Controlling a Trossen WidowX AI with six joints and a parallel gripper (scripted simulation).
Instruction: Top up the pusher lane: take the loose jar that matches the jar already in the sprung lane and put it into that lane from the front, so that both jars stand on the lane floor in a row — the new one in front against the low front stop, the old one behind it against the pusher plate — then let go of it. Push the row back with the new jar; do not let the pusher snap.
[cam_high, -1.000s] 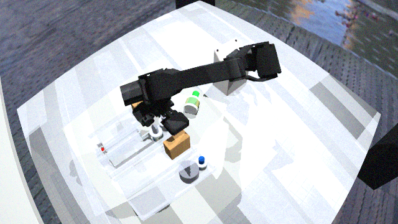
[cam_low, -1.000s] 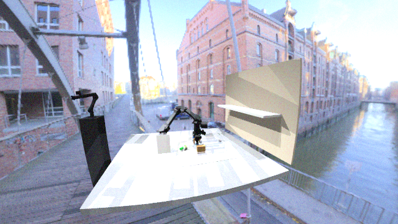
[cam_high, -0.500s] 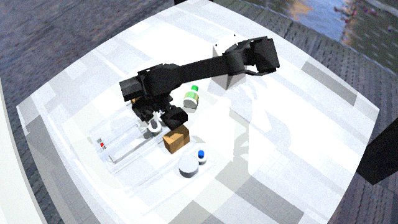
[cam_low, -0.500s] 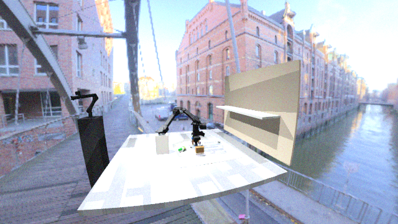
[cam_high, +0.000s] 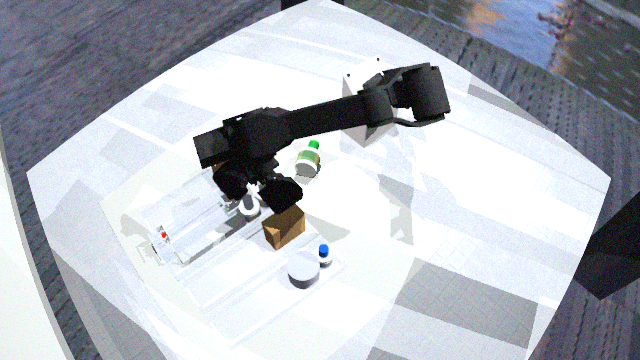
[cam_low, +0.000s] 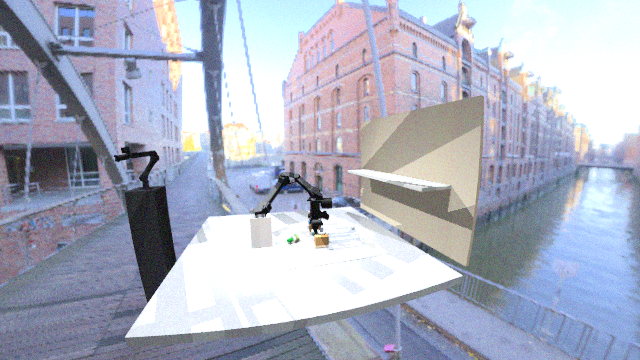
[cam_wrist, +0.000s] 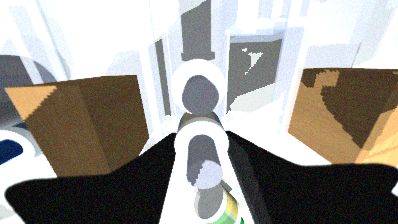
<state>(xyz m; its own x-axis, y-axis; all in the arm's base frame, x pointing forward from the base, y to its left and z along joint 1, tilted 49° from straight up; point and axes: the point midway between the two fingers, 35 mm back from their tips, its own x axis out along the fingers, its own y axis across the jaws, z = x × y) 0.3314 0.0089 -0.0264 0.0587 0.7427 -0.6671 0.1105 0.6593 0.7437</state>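
Right now my gripper tip is 14 cm short of the clear pusher lane, 4 cm to the left of it and 3 cm above it. From my gripper tip the other things lie so: red mark: 22 cm ahead, 6 cm to the right, 3 cm above.
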